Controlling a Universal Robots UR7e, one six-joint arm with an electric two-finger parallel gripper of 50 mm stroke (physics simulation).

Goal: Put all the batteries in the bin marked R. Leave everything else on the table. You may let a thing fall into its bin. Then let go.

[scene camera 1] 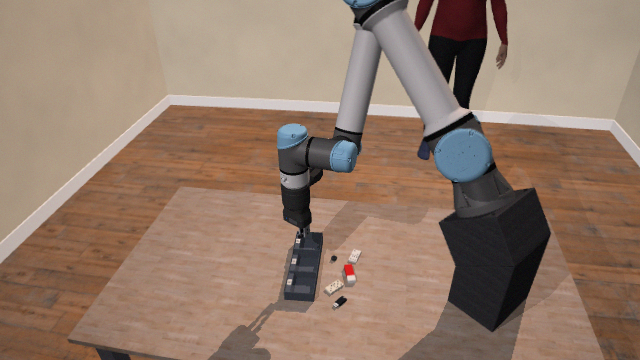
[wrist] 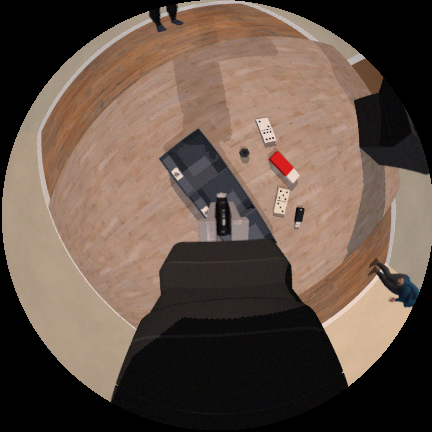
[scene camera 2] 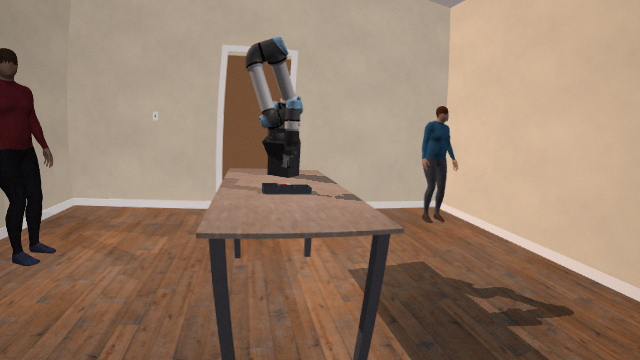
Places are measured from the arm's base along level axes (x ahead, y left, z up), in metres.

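Pixels of known places: gripper, fingertip midpoint: [scene camera 1: 304, 233] [wrist: 221, 211] [scene camera 2: 285, 167]; arm's base, origin of the base link: [scene camera 1: 485, 205] [scene camera 2: 279, 134].
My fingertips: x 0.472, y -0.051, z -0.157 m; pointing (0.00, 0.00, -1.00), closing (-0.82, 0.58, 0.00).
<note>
For each thing: its middle in the pictures, then the offset to it from my fingertips.
- black battery, body centre: [wrist: 221, 213] 0.003 m up, 0.001 m ahead, 0.001 m left
- dark three-compartment tray, body centre: [wrist: 221, 200] [scene camera 1: 304, 263] [scene camera 2: 286, 188] 0.112 m down, 0.003 m ahead, 0.009 m left
- white label, body centre: [wrist: 176, 173] 0.096 m down, 0.033 m ahead, 0.076 m right
- middle compartment's label, body centre: [wrist: 206, 212] 0.103 m down, 0.035 m ahead, 0.007 m left
- small black hexagonal piece, body centre: [wrist: 243, 152] [scene camera 1: 334, 258] 0.127 m down, 0.083 m back, 0.037 m right
- white domino, body centre: [wrist: 265, 129] [scene camera 1: 354, 256] 0.128 m down, 0.148 m back, 0.050 m right
- red-and-white eraser, body centre: [wrist: 284, 166] [scene camera 1: 349, 273] 0.125 m down, 0.133 m back, 0.029 m left
- cream domino, body centre: [wrist: 280, 200] [scene camera 1: 334, 286] 0.128 m down, 0.090 m back, 0.081 m left
- black USB stick, body centre: [wrist: 298, 216] [scene camera 1: 339, 302] 0.128 m down, 0.106 m back, 0.137 m left
My gripper [scene camera 1: 303, 232] [scene camera 2: 286, 161] [wrist: 221, 211] is shut on a black battery [wrist: 222, 212] with a silvery end, which points down between the fingers. It hangs above the dark three-compartment tray [scene camera 1: 299, 296] [scene camera 2: 286, 189] [wrist: 199, 135], about over the middle compartment. In the wrist view a white label [wrist: 176, 173] reading P marks the back compartment. The middle compartment's label [wrist: 205, 211] is partly hidden by the gripper and looks like R. The near compartment is largely hidden there. The shaded tray floors are hard to make out. No loose battery can be made out on the table.
Right of the tray lie a small black hexagonal piece [scene camera 1: 333, 258] [wrist: 244, 152], a white domino [scene camera 1: 355, 256] [wrist: 265, 130], a red-and-white eraser [scene camera 1: 349, 272] [wrist: 282, 165], a cream domino [scene camera 1: 334, 287] [wrist: 281, 201] and a black USB stick [scene camera 1: 340, 302] [wrist: 299, 216].
</note>
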